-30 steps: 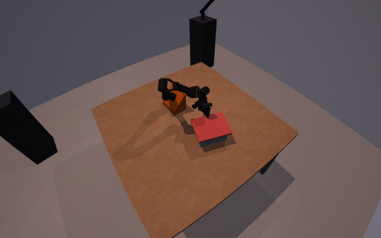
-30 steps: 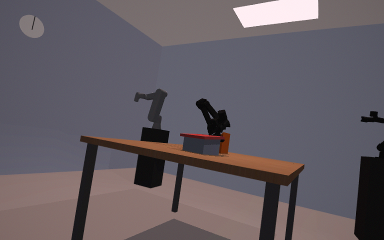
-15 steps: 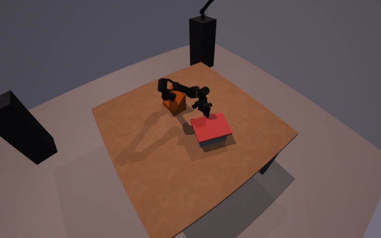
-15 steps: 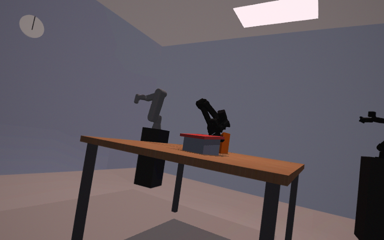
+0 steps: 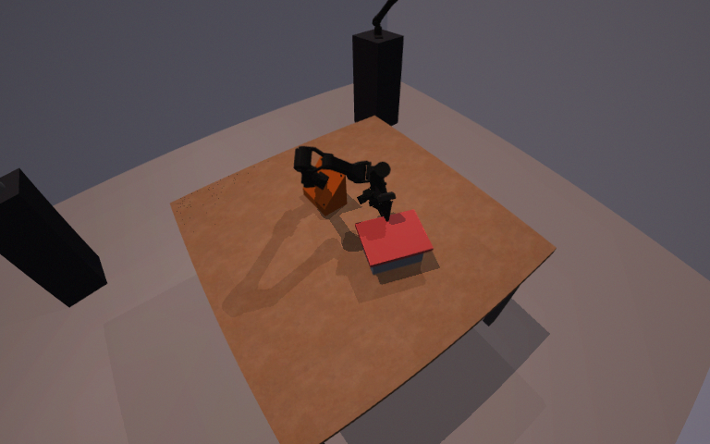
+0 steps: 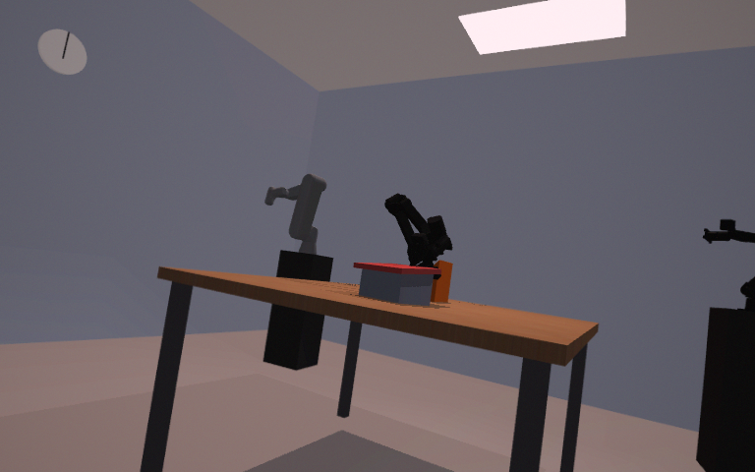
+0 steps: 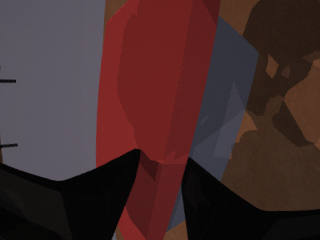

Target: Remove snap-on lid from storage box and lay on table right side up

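My gripper tip is 7 cm short of the red lid and 3 cm to the left of it. The rest, counted from my gripper tip: grey-blue storage box (7 cm ahead, 3 cm to the right, 6 cm below).
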